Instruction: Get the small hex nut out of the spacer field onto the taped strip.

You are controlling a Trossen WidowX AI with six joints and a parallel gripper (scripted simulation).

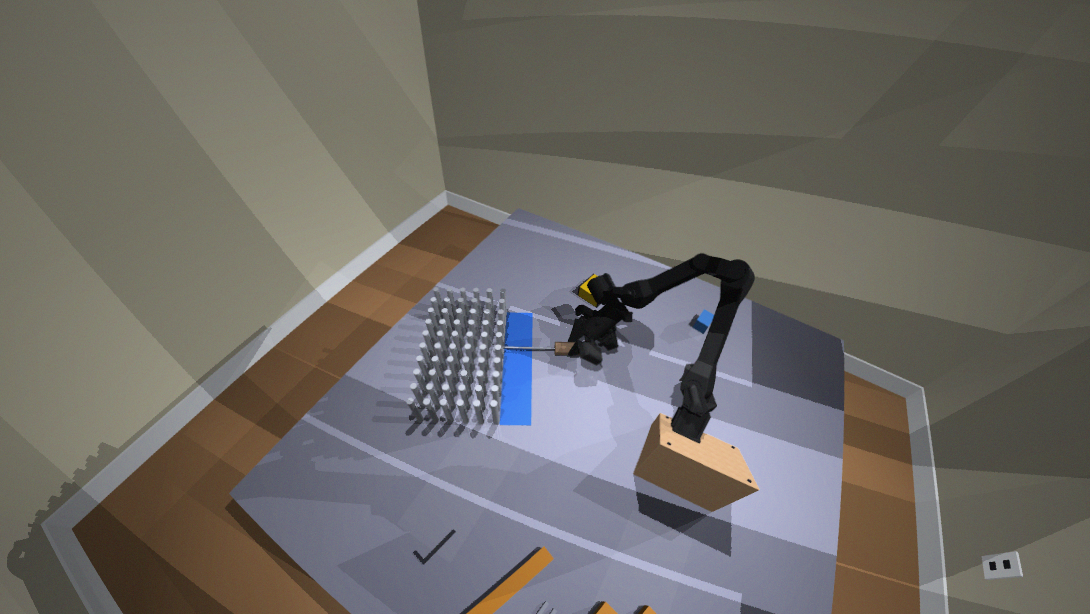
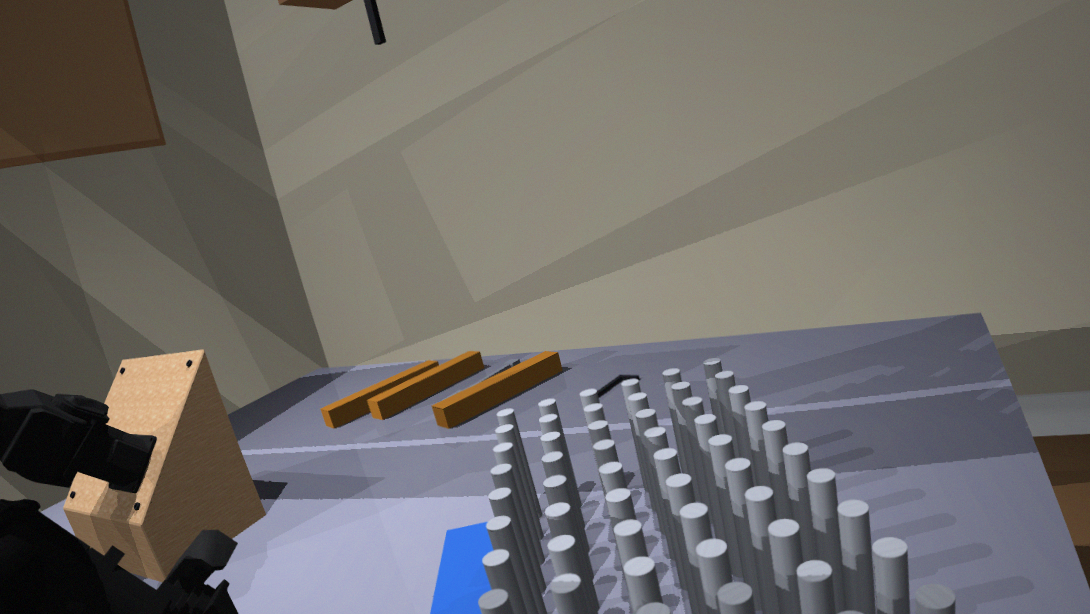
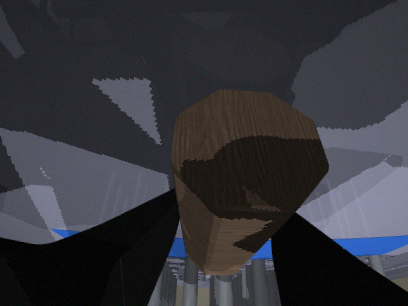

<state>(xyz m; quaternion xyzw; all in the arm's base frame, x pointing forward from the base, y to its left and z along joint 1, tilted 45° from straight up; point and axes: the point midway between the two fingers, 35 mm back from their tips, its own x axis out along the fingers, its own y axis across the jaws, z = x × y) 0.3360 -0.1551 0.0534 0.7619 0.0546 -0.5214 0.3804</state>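
Now: gripper tip 90 mm short of the wooden-handled pick and 50 mm to the right of it. The rest, counted from my gripper tip: yellow block 20 mm ahead, 250 mm to the right, 10 mm above; hex nut 180 mm ahead, 100 mm to the left, 10 mm below; blue taped strip 110 mm ahead, 100 mm to the left, 10 mm below.
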